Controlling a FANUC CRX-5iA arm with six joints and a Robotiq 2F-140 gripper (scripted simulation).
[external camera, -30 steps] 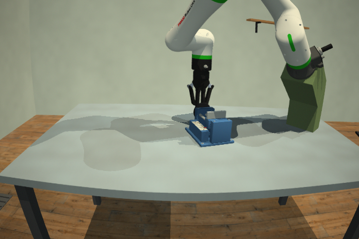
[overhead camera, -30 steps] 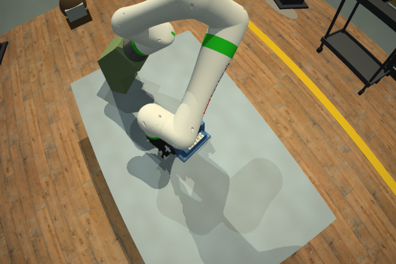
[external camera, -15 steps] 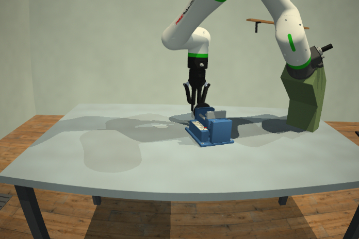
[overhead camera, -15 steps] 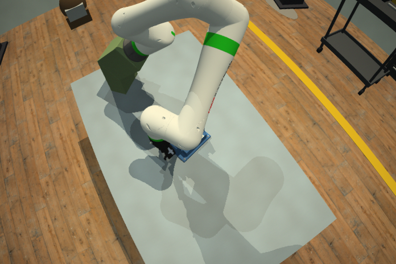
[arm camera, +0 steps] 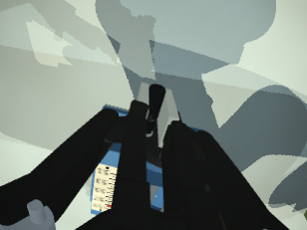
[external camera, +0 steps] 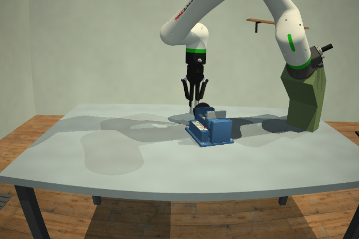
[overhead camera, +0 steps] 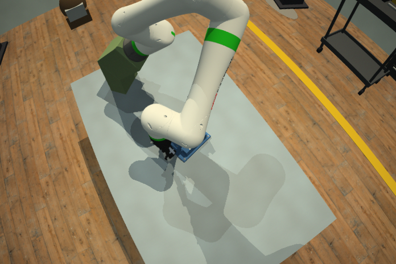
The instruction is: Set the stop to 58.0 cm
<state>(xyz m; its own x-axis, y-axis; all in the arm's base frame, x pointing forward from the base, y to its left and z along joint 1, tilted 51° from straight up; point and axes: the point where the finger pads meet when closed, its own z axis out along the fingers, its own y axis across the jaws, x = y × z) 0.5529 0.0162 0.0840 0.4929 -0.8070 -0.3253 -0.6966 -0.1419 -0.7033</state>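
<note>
Right now my hand is 20 mm past the black handwheel, 20 mm above it and 10 mm to the right of it. Also, from my hand: stop block 140 mm to the left, 120 mm behind.
</note>
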